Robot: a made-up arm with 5 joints.
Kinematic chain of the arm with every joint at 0, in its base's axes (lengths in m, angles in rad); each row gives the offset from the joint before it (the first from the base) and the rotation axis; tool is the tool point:
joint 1: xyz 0 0 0.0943 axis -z
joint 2: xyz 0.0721 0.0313 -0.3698 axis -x
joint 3: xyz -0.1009 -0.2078 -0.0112 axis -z
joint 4: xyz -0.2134 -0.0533 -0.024 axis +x
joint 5: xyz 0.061 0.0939 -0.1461 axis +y
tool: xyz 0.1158 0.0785 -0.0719
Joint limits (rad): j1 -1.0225..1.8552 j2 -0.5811..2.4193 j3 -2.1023..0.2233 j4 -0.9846..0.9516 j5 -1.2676..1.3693
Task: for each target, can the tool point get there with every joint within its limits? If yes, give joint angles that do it. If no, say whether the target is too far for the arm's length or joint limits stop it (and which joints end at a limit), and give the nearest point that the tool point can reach.
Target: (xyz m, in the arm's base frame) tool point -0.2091 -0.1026 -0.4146
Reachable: yes | joints 0.6739 0.2559 -1.1148 -0.3878 -0.8771
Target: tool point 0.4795 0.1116 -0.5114
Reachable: no: joint limits stop it (at a limit: joint 1, joint 3, joint 4, joint 5) | nearest point 0.4118 0.0213 -0.5048 | short by 0.113 m
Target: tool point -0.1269 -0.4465 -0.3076
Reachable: yes | joints 0.3141 0.7549 -1.3988 -0.5979 0.7831
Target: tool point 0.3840 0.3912 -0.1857
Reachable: no: joint limits stop it (at a limit: joint 1, joint 2, joint 4, joint 5) | nearest point 0.2595 0.3034 -0.0869 | short by 0.182 m
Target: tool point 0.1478 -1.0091 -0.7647
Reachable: no: too far | nearest point 0.0724 -0.4940 -0.5225 | short by 0.574 m
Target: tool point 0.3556 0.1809 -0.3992
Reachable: no: joint limits stop it (at a limit: joint 1, joint 2, joint 5) | nearest point 0.2224 0.1444 -0.4124 | short by 0.139 m
